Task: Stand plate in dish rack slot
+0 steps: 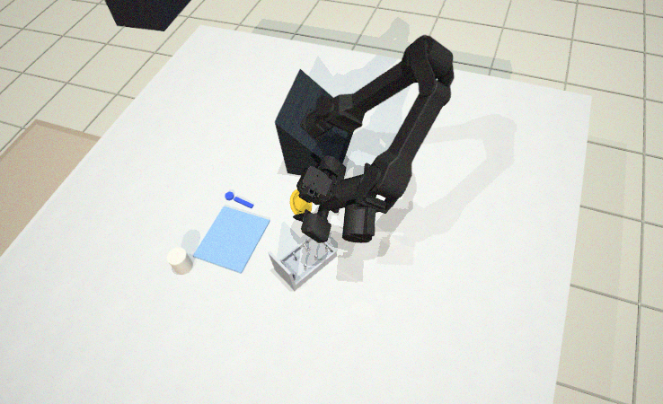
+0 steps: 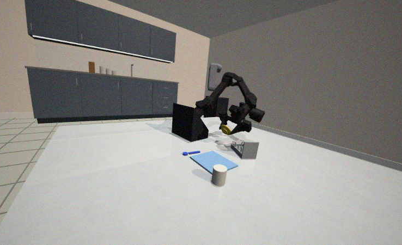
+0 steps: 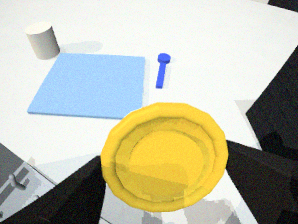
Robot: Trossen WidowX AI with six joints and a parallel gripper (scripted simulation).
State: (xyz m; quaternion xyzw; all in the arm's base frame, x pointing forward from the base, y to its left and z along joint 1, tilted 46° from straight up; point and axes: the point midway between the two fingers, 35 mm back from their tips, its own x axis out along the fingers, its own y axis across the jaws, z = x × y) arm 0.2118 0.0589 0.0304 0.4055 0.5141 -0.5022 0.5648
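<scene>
My gripper tip is 90 mm short of the grey dish rack, 40 mm to the right of it and 60 mm above it. Also, from my gripper tip: yellow plate: 10 mm to the left, 10 mm above; then light blue mat: 80 mm ahead, 150 mm to the right, 90 mm below; then blue spoon: 30 mm behind, 190 mm to the right, 80 mm below.
</scene>
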